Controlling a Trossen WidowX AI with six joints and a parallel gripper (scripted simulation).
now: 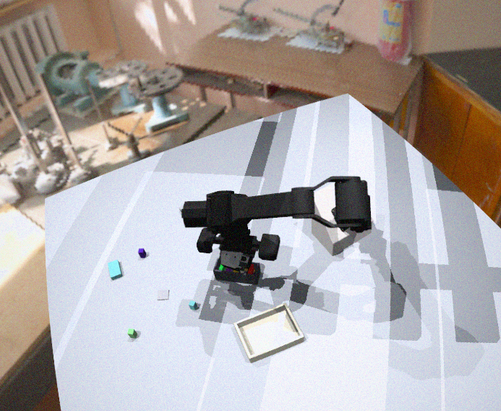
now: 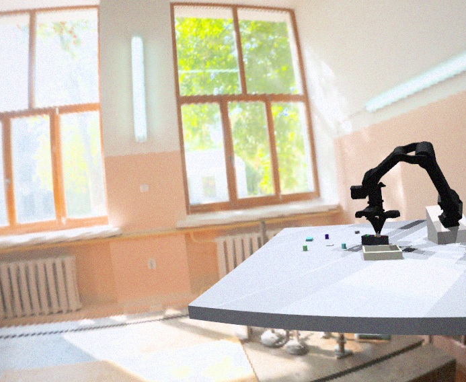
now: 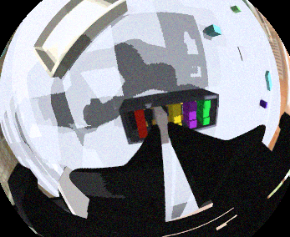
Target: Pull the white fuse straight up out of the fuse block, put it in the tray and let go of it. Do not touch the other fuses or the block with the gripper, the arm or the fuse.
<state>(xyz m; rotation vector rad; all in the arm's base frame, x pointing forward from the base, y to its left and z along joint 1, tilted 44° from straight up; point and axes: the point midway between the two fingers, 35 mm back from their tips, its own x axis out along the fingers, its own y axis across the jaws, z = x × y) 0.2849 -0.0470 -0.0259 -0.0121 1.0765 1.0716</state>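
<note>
The cream tray lies 18 cm to the left of my gripper tip, 5 cm below it and 4 cm ahead of it. From my gripper tip the other things lie so: teal cube: 16 cm ahead, 4 cm below, 1 cm to the left; white fuse: 1 cm below; purple cube: 23 cm to the right, 20 cm ahead, 4 cm below.
</note>
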